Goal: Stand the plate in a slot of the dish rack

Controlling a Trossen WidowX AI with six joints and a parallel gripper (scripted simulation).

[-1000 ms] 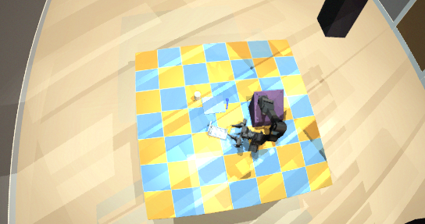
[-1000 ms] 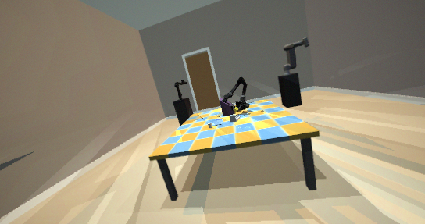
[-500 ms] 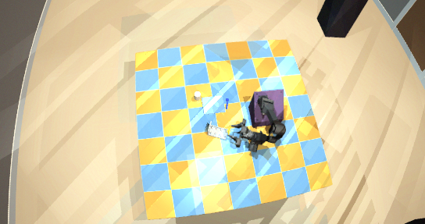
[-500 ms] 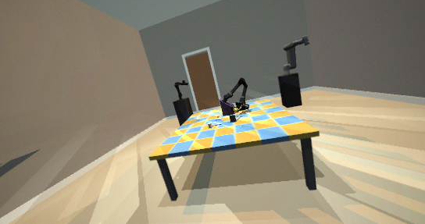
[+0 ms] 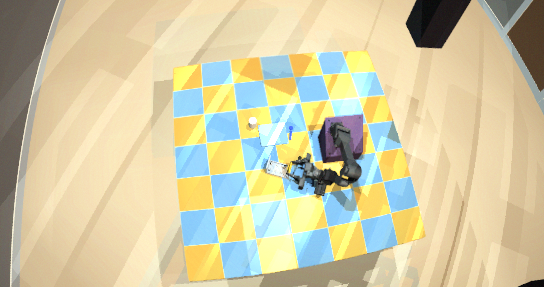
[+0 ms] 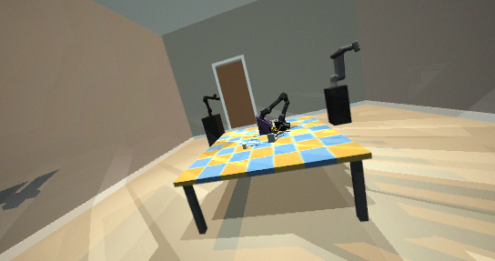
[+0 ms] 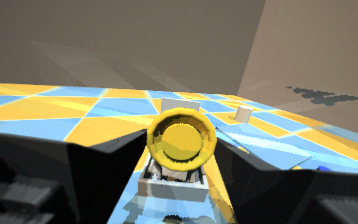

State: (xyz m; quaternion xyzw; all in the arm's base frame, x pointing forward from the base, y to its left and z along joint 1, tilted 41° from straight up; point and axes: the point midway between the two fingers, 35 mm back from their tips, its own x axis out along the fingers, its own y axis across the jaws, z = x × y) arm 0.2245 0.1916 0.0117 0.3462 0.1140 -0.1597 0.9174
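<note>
My gripper tip is now 4 cm short of the dish rack, 2 cm to the left of it and 4 cm above it. From my gripper tip the other things lie so: white cup: 15 cm ahead, 29 cm to the right, 4 cm below; blue spoon: 5 cm behind, 23 cm to the right, 6 cm below; plate: 1 cm behind.
</note>
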